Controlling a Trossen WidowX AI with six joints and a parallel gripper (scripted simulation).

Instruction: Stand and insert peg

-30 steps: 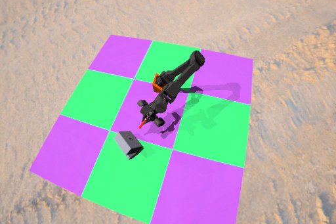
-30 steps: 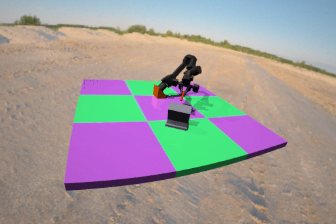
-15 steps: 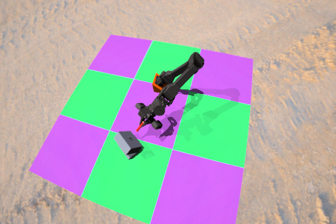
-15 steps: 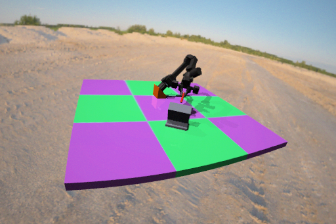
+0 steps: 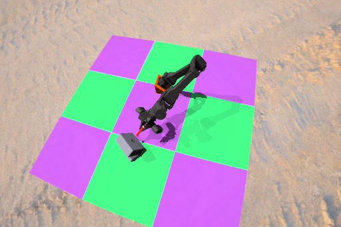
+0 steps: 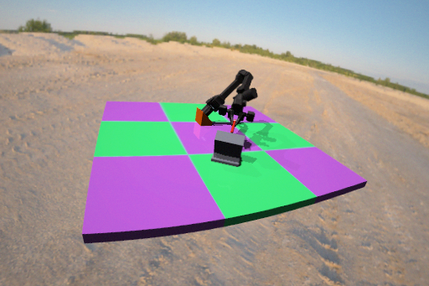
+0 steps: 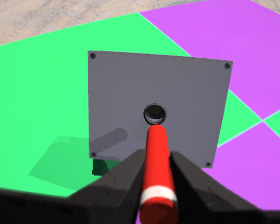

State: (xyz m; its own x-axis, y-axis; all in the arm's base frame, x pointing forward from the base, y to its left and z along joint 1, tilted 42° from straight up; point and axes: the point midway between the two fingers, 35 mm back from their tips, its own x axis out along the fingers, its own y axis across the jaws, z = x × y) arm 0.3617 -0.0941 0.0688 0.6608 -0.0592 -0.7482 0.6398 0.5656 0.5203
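Right now the grey sloped panel is 70 mm ahead of my gripper tip, 60 mm to the right of it and 60 mm below it. Round my gripper tip: peg 10 mm behind, 10 mm to the left, 10 mm above.
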